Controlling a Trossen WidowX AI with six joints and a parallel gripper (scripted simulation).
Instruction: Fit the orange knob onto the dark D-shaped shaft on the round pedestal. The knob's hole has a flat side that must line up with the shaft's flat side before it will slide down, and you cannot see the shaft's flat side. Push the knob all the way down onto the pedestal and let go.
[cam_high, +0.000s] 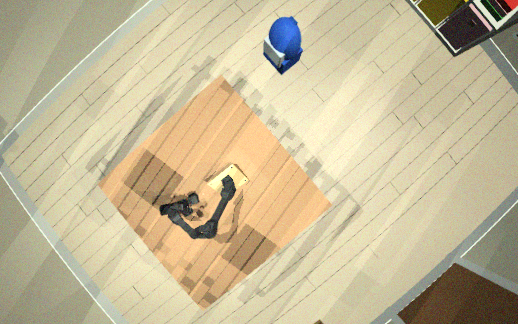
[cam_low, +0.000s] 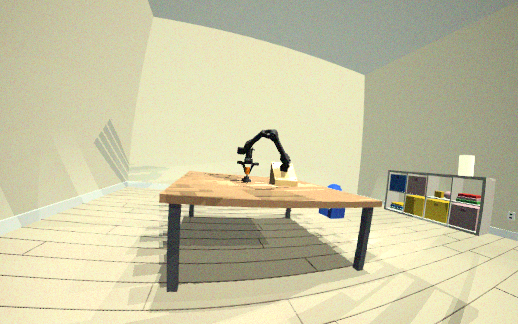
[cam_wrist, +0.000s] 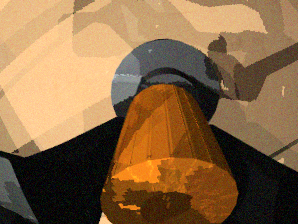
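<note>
My gripper tip is 20 mm below the orange knob. The rest, counted from my gripper tip: pedestal 40 mm below.
</note>
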